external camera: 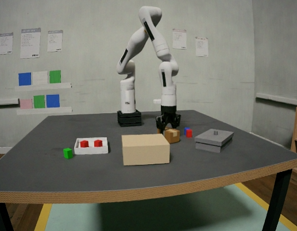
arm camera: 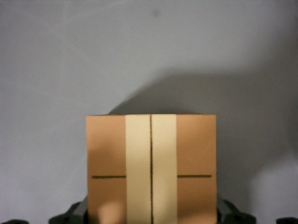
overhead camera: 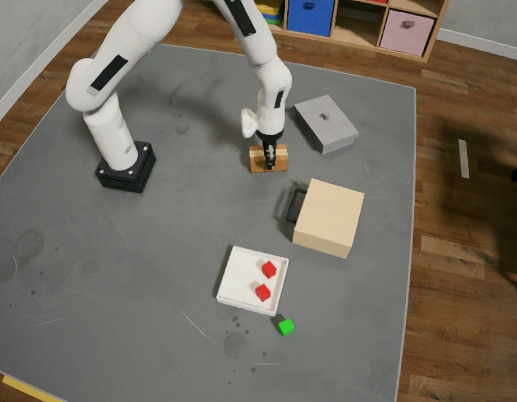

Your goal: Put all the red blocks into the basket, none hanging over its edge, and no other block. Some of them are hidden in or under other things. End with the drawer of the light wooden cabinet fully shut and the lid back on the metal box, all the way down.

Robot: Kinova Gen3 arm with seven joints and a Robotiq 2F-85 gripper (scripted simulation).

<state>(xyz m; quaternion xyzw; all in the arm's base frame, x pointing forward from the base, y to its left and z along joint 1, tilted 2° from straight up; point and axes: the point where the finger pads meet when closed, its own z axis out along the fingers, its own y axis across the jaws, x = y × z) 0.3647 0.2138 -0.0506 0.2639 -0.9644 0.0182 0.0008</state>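
Right now the cardboard box is right at my hand. The rest, counted from my hand: blue block (110 mm to the left, 100 mm behind, 20 mm below); lid (210 mm to the left, 100 mm ahead, 10 mm above); metal box (210 mm to the left, 100 mm ahead, 10 mm below).
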